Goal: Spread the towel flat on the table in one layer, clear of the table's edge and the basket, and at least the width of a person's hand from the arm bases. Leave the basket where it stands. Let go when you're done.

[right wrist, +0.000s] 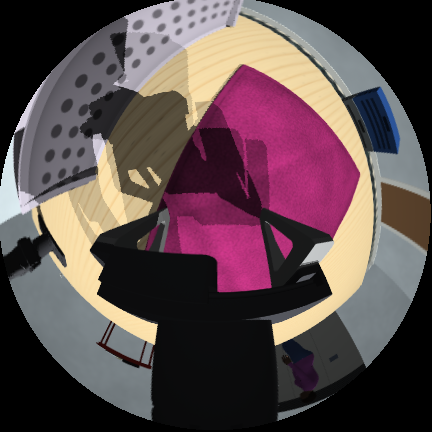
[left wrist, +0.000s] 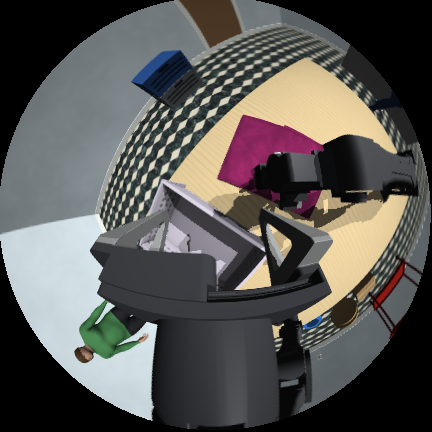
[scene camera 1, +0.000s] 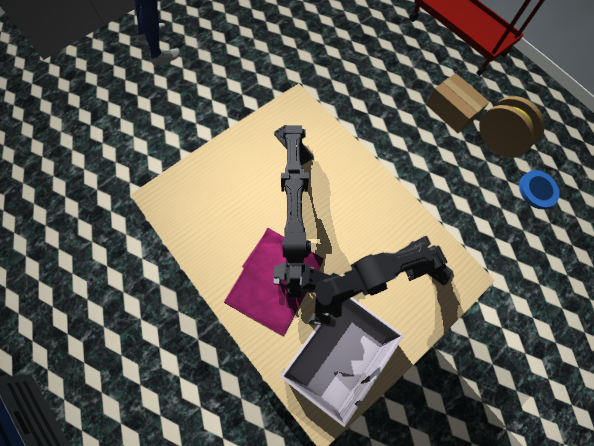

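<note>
A magenta towel lies on the table, low and four-sided. A small step along one edge suggests overlapping layers. In scene camera 1 its lower left corner is near the table's edge; its lower right edge is a little apart from the lilac basket. My right gripper is open above the towel and hides part of it. My left gripper is open and empty by the basket's upper rim.
The two grippers are close together in scene camera 1. The basket stands near the table's lower corner. A cardboard box, a brown spool, a blue round dish and a red cart stand on the floor.
</note>
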